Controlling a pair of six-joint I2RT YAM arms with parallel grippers.
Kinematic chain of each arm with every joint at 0, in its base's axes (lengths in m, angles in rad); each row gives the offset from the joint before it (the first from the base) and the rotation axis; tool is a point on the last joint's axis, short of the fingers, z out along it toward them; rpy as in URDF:
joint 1: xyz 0 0 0.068 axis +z
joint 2: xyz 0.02 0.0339 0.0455 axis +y
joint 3: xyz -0.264 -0.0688 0 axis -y
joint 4: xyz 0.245 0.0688 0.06 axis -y
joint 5: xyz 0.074 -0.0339 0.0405 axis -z
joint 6: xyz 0.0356 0 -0.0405 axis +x
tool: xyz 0 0 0 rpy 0 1.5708 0
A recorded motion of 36 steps. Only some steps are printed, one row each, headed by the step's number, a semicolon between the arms.
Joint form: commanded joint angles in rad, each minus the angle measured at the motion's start. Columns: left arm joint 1, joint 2, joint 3, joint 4, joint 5, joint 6; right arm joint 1, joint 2, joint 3, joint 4, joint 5, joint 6.
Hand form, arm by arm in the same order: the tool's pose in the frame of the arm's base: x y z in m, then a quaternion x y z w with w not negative. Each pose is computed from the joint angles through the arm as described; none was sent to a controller.
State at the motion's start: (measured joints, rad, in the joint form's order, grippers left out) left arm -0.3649 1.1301 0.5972 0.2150 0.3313 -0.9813; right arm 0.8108 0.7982 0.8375 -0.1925 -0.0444 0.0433
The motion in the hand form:
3: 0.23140 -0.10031 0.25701 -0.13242 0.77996 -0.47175 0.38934; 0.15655 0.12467 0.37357 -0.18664 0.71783 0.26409 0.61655
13: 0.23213 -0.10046 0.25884 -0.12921 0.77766 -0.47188 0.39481; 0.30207 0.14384 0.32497 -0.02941 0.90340 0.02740 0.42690
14: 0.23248 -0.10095 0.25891 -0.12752 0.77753 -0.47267 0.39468; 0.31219 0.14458 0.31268 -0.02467 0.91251 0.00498 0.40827
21: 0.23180 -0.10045 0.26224 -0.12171 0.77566 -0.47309 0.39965; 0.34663 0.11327 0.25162 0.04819 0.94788 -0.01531 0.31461
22: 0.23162 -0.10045 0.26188 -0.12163 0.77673 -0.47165 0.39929; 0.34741 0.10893 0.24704 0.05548 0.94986 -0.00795 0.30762
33: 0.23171 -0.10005 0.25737 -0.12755 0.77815 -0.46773 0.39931; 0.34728 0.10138 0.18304 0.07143 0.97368 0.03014 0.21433
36: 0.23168 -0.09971 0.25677 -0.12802 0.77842 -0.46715 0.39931; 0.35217 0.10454 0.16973 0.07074 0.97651 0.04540 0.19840
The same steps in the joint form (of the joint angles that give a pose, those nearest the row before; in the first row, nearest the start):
3: 0.0028 -0.0117 0.0195 0.0165 0.0075 0.0241; -0.1354 0.0669 0.0691 0.0506 0.0607 0.1087
13: 0.0030 -0.0107 0.0233 0.0236 0.0054 0.0303; -0.3360 0.7038 0.5022 -0.3681 0.3339 0.2350
14: 0.0019 -0.0082 0.0244 0.0262 0.0075 0.0315; -0.3452 0.7533 0.5167 -0.3866 0.3578 0.2359
21: 0.0033 -0.0162 0.0299 0.0220 0.0107 0.0417; -0.4701 0.9015 0.4876 -0.4100 0.3020 0.3198
22: 0.0028 -0.0166 0.0297 0.0183 0.0092 0.0439; -0.4841 0.9040 0.4748 -0.4034 0.2805 0.3287
33: 0.0029 -0.0118 0.0168 0.0290 -0.0023 0.0405; -0.5174 1.0021 0.3667 -0.3557 0.1396 0.3759
36: 0.0041 -0.0118 0.0149 0.0297 -0.0023 0.0410; -0.5168 1.0463 0.3707 -0.3358 0.1006 0.3838

